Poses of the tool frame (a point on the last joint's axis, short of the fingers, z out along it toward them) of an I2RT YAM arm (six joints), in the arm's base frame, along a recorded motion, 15 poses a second.
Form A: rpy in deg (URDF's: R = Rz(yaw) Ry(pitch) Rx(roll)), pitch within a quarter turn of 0, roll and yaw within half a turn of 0; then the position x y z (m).
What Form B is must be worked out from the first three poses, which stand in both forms.
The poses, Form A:
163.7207 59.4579 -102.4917 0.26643 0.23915 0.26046
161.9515 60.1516 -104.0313 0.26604 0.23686 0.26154
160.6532 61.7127 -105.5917 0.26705 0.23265 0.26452
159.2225 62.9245 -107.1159 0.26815 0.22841 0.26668
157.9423 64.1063 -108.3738 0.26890 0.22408 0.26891
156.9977 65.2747 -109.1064 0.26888 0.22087 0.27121
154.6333 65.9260 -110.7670 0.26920 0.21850 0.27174
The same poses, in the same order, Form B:
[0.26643 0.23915 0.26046], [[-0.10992 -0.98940 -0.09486], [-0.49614 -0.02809 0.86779], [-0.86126 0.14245 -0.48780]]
[0.26604 0.23686 0.26154], [[-0.12067 -0.98758 -0.10064], [-0.48286 -0.03018 0.87518], [-0.86735 0.15420 -0.47322]]
[0.26705 0.23265 0.26452], [[-0.12737 -0.98722 -0.09578], [-0.45645 -0.02739 0.88933], [-0.88058 0.15699 -0.44713]]
[0.26815 0.22841 0.26668], [[-0.13396 -0.98652 -0.09402], [-0.43501 -0.02671 0.90003], [-0.89041 0.16146 -0.42556]]
[0.26890 0.22408 0.26891], [[-0.13766 -0.98605 -0.09358], [-0.41444 -0.02847 0.90963], [-0.89961 0.16400 -0.40474]]
[0.26888 0.22087 0.27121], [[-0.13691 -0.98596 -0.09557], [-0.39523 -0.03409 0.91795], [-0.90832 0.16345 -0.38501]]
[0.26920 0.21850 0.27174], [[-0.14463 -0.98357 -0.10806], [-0.38141 -0.04535 0.92329], [-0.91302 0.17476 -0.36859]]

